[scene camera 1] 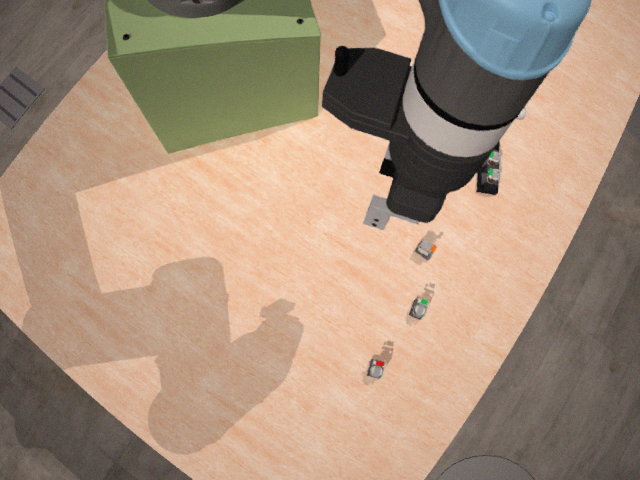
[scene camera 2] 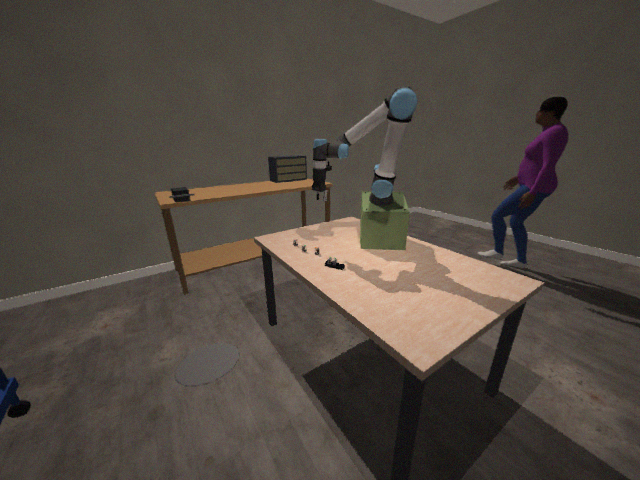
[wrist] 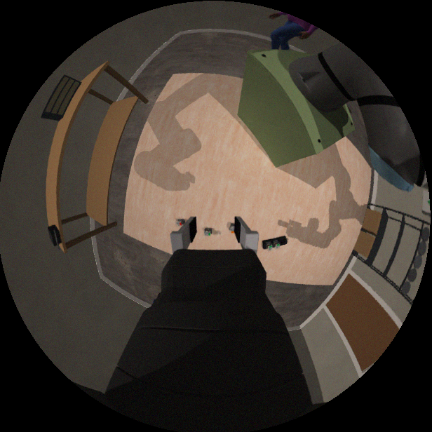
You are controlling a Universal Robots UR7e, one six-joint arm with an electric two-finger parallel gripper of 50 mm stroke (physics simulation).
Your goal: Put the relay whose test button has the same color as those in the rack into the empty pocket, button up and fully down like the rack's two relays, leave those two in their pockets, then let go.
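Pixels of known places: gripper, between the fingertips: [scene camera 1: 382,198] [scene camera 2: 321,200]; arm's base, origin of its link: [scene camera 2: 380,199].
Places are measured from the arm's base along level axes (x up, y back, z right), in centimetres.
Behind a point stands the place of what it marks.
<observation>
The black rack [scene camera 1: 487,189] {y -49.1, x -26.6, z -9.4 cm} [scene camera 2: 339,266] {y -45.1, x -28.3, z -16.1 cm} [wrist: 283,240] holds two relays with green test buttons side by side; its empty pocket is hidden behind the arm in the first scene view. The loose green-button relay [scene camera 1: 419,308] {y -50.1, x -24.4, z 14.1 cm} [scene camera 2: 303,249] {y -51.3, x -26.8, z 12.8 cm} [wrist: 208,231] stands on the table between the orange-button relay [scene camera 1: 425,249] {y -45.8, x -24.4, z 6.1 cm} [scene camera 2: 316,251] {y -47.0, x -26.3, z 4.6 cm} [wrist: 232,227] and the red-button relay [scene camera 1: 376,368] {y -50.0, x -24.4, z 25.1 cm} [scene camera 2: 295,242] {y -50.9, x -25.9, z 24.0 cm} [wrist: 180,222]. My gripper [scene camera 2: 322,196] {y -37.9, x 2.5, z 12.5 cm} [wrist: 215,224] is open and empty, high above the table. In the wrist view the green-button relay shows between its fingers, far below.
The green robot base block [scene camera 1: 222,93] {y -9.3, x -13.2, z 7.5 cm} [scene camera 2: 383,227] {y -8.5, x -13.9, z -11.9 cm} [wrist: 270,112] stands on the wooden table [scene camera 1: 310,361] {y -41.6, x -28.6, z 29.9 cm} [scene camera 2: 413,330] {y -53.6, x -28.6, z -72.2 cm} [wrist: 220,150]. A wooden shelf bench [scene camera 2: 227,194] [wrist: 55,165] stands behind the table. A person [scene camera 2: 545,149] stands beyond the base. Arm shadows fall across the table.
</observation>
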